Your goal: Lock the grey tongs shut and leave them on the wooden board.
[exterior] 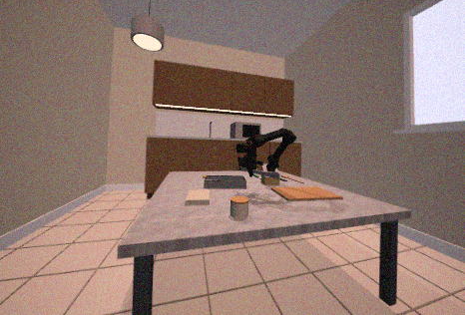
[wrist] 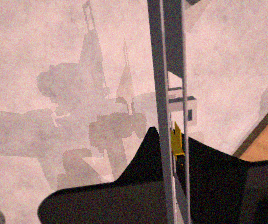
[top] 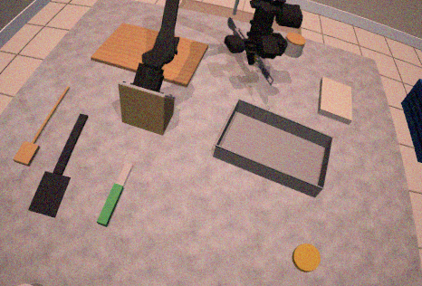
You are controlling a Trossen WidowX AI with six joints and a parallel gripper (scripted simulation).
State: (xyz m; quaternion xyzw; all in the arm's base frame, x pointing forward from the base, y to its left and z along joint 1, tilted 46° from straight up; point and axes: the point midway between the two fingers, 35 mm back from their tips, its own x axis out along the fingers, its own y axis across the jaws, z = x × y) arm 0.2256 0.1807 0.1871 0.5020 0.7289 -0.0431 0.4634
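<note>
My gripper tip is 35 cm past the wooden board, 2 cm to the right of it and 10 cm above it. The rest, counted from my gripper tip: roasting tin: 15 cm ahead, 21 cm to the right, 8 cm below; orange-lidded canister: 12 cm ahead, 31 cm to the left, 7 cm below; yellow lock slider: 1 cm ahead, 1 cm to the right, 4 cm above.
</note>
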